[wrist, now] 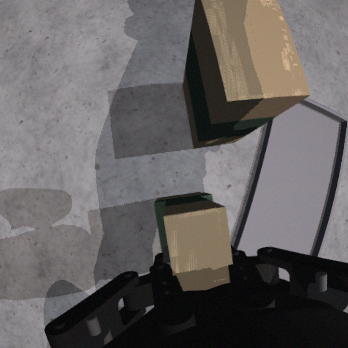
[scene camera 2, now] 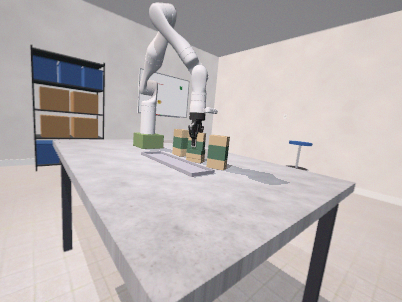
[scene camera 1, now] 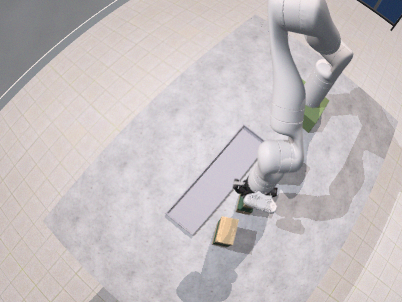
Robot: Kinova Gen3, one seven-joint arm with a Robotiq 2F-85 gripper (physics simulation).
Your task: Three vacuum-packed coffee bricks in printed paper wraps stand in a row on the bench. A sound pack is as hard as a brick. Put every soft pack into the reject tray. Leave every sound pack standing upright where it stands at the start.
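Frame: origin at the arm's base, x down, y back, z left, level; millimetres.
Where they show: gripper, fingertip midpoint: (scene camera 2: 195, 146); arm's base at its link origin: (scene camera 2: 147, 133) (scene camera 1: 310, 97).
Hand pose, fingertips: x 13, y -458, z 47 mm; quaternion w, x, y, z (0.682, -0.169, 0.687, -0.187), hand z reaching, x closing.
Each offset is from my fingertips to the top centre of the thing.
The middle pack @(dx -69, dy -5, dz +3 mm) (scene camera 1: 243, 205) (scene camera 2: 199, 150) (wrist: 197, 240), tan with a green band, stands upright on the bench. My gripper (scene camera 1: 257, 191) (scene camera 2: 194, 144) (wrist: 191, 252) is shut on it from both sides; the pack looks narrow and pressed in between the fingers. The near end pack @(dx -69, dy -138, dz +21 mm) (scene camera 1: 226, 231) (scene camera 2: 218, 152) (wrist: 250, 55) stands upright and apart from the gripper. The far end pack @(dx -9, dy +152, dz +2 mm) (scene camera 2: 179, 142) stands upright behind the middle one; the arm hides it in scene camera 1. The reject tray @(dx +58, dy +4, dz -116 mm) (scene camera 1: 215, 180) (scene camera 2: 175, 162) (wrist: 305, 185) lies beside the row and holds no pack.
The arm's green base block (scene camera 1: 314, 119) (scene camera 2: 148, 140) is at the back of the bench, beyond the far end pack. A shelf rack (scene camera 2: 33, 110), a whiteboard (scene camera 2: 172, 95) and a blue-topped stool (scene camera 2: 300, 143) stand away from the bench.
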